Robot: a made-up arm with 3 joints. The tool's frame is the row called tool.
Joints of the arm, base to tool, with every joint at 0 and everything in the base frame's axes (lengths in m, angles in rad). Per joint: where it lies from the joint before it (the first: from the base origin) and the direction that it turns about. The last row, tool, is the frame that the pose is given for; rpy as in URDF.
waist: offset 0.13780 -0.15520 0.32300 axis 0 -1 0
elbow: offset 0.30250 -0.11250 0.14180 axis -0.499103 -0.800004 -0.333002
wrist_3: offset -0.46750 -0.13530 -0.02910 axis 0 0 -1
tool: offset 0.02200 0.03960 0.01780 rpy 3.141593 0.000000 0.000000
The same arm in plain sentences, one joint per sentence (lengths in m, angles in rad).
The arm has three revolute joints in a row. What follows holds with every joint at zero, and every direction is one of the base frame's. The first joint sits 0.1378 m along +x and 0.1552 m along -y and 0.3230 m along +z from the base frame's origin and rotates about -y. The second joint sits 0.3025 m along +x and 0.1125 m along -y and 0.1418 m along +z from the first joint and rotates about the direction (-0.499103, -0.800004, -0.333002). The third joint sits 0.4675 m along -x and 0.1353 m along -y and 0.0291 m along -z from the second joint and rotates about -z. The tool frame, which is the frame that the pose is given for, sits 0.0220 m along +x and 0.0396 m along +y and 0.0178 m along +z from the third joint; its axes are the base frame's turned by roll -3.1416, pitch 0.0000 and yaw 0.0000 rad (as in URDF: about the fixed x, then y, then z).
